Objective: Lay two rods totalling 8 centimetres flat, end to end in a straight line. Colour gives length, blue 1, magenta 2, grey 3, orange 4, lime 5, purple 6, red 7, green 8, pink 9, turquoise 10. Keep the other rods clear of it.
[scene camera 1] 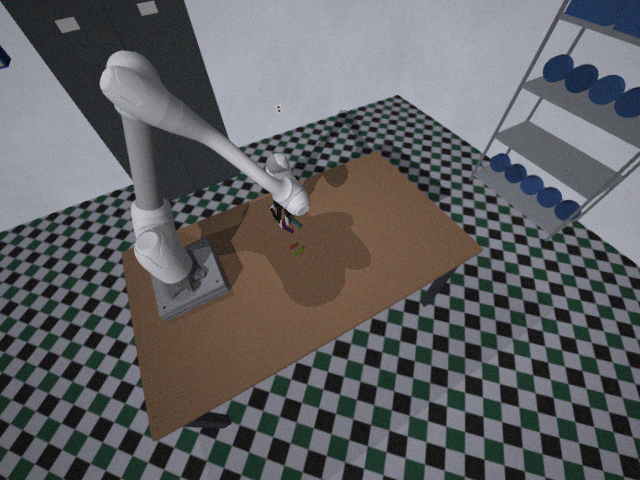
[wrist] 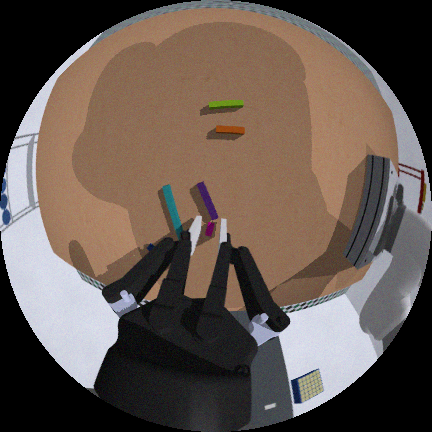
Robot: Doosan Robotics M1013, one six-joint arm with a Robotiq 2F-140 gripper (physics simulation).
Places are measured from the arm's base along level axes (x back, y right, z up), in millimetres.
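Pixels of known places: gripper, fingertip midpoint: (scene camera 1: 283, 225) (wrist: 210, 224); arm's base at its link origin: (scene camera 1: 181, 273) (wrist: 388, 222).
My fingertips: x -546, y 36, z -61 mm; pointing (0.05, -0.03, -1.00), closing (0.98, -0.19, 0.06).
Note:
For each thing: its top centre in the pictures, then the offset to it from my fingertips. Level surfaces: height alone.
- purple rod at its top centre: (wrist: 207, 201) (scene camera 1: 288, 229) dx +0, dy +38, dz +0 mm
- magenta rod at its top centre: (wrist: 209, 230) dx -3, dy -9, dz +0 mm
- turquoise rod at its top centre: (wrist: 173, 216) (scene camera 1: 294, 221) dx -57, dy +20, dz +0 mm
- lime rod at its top centre: (wrist: 225, 102) (scene camera 1: 298, 251) dx +41, dy +185, dz +0 mm
- orange rod at its top centre: (wrist: 230, 128) (scene camera 1: 293, 245) dx +42, dy +141, dz +0 mm
- small blue rod at its top centre: (wrist: 149, 248) dx -122, dy -40, dz +0 mm
- table at its surface level: dz -10 mm
The purple rod (scene camera 1: 288, 228) (wrist: 207, 201) lies flat and slanted on the table. The magenta rod (wrist: 210, 229) lies by its lower end in the wrist view, at a different slant, so the two form a bent line; whether they touch I cannot tell. My gripper (scene camera 1: 283, 223) (wrist: 210, 224) is partly open, its white fingertips apart on either side of the magenta rod in the wrist view, gripping nothing. The turquoise rod (scene camera 1: 296, 222) (wrist: 172, 210) lies left of the purple one in the wrist view, its lower end near the left finger.
A lime rod (scene camera 1: 299, 251) (wrist: 226, 104) and an orange rod (scene camera 1: 294, 245) (wrist: 230, 130) lie apart from the purple one. A small blue rod (wrist: 150, 247) lies beside the left gripper linkage. The robot's base plate (scene camera 1: 211, 292) (wrist: 367, 210) stands on the table (scene camera 1: 206, 361).

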